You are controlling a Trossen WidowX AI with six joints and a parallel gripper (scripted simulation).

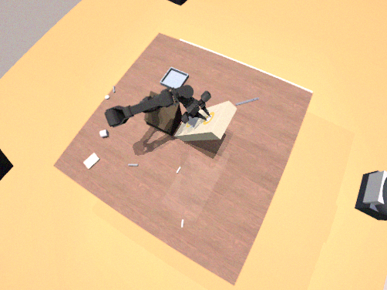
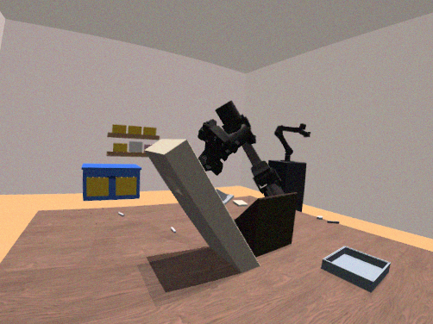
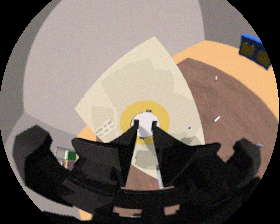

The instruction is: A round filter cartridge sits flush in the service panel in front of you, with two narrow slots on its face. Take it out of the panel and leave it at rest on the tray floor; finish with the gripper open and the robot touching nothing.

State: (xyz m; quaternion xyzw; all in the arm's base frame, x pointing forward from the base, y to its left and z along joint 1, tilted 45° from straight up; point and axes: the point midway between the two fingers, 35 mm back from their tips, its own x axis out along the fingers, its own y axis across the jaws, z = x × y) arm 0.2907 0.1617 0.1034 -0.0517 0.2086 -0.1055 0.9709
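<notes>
Now: the round filter cartridge 2 cm ahead of my gripper tip and 1 cm below it. The rest, counted from my gripper tip: cream block (50 cm behind, 56 cm to the right, 28 cm below); grey tray (45 cm behind, 22 cm to the left, 28 cm below).
</notes>
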